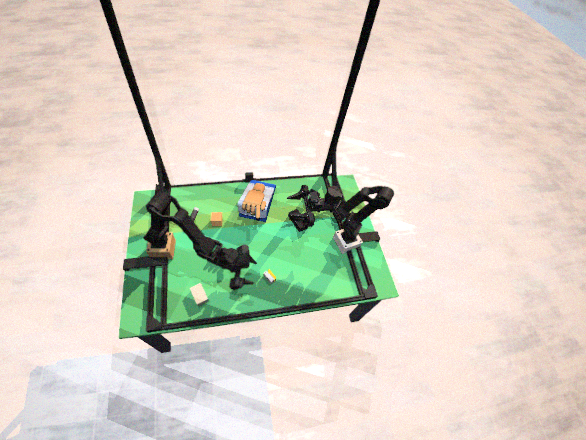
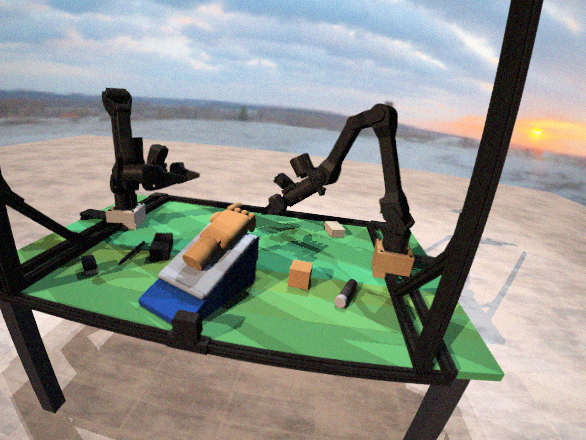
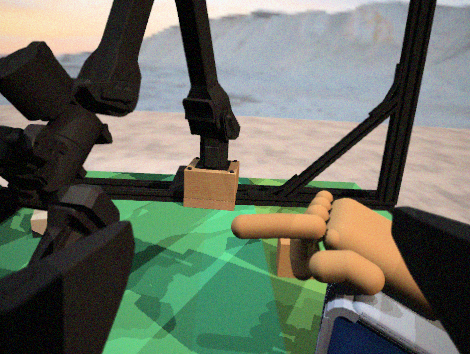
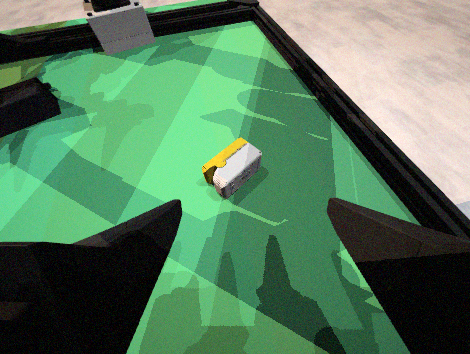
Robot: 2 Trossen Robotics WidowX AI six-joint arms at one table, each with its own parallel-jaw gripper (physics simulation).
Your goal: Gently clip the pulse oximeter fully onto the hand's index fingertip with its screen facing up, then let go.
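Frame: origin at the left arm's base, x ahead, y left, z up, level; centimetres.
Where they show: left gripper, between the fingertips: (image 1: 288,206) (image 2: 193,176) (image 3: 263,227); right gripper, between the fingertips: (image 1: 255,273) (image 2: 267,210) (image 4: 254,205); left arm's base, origin of its link: (image 1: 349,236) (image 2: 125,207) (image 4: 111,3); right arm's base, origin of its link: (image 1: 159,241) (image 2: 394,248) (image 3: 213,165).
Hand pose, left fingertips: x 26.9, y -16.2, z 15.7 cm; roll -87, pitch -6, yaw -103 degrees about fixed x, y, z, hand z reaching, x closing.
Things, the pixels of their top centre, and the offset from my left fingertips.
- pulse oximeter, centre of its top: (image 4: 232,158) (image 1: 270,274) dx +15.4, dy +20.3, dz -18.4 cm
- orange cube, centre of its top: (image 3: 298,236) (image 2: 301,265) (image 1: 216,216) dx +29.5, dy -16.2, dz -16.6 cm
- dark cylinder, centre of its top: (image 2: 347,287) (image 1: 192,215) dx +40.1, dy -22.2, dz -18.9 cm
- cream block, centre of its top: (image 2: 334,225) (image 1: 198,293) dx +46.7, dy +17.8, dz -18.6 cm
- black box, centre of its top: (image 2: 161,240) (image 1: 298,218) dx -8.7, dy -3.1, dz -18.1 cm
- pen, centre of its top: (image 2: 131,251) dx -16.7, dy -5.8, dz -20.7 cm
- small black object, centre of its top: (image 2: 88,259) dx -23.7, dy -15.8, dz -18.3 cm
The pulse oximeter (image 1: 270,275) (image 4: 235,167), white and yellow, lies on its side on the green table; its screen is not visible. The tan hand (image 1: 255,200) (image 2: 225,230) (image 3: 360,230) rests on a sloped blue and grey stand (image 2: 230,282) (image 3: 345,335). Its index finger (image 3: 275,226) sticks out straight and bare. My right gripper (image 1: 254,272) (image 2: 277,204) (image 4: 254,205) is open and empty, above the table close to the oximeter, which shows ahead of its fingertips. My left gripper (image 1: 291,206) (image 2: 195,175) (image 3: 263,227) is open and empty, apart from the hand, facing its index side.
An orange cube (image 1: 216,219) (image 2: 300,274) and a dark cylinder (image 1: 194,214) (image 2: 346,293) lie beside the stand. A cream block (image 1: 199,293) (image 2: 334,228) lies near the oximeter's table edge. A black box (image 2: 161,247), a pen (image 2: 132,253) and a small black object (image 2: 89,265) lie on the stand's other side.
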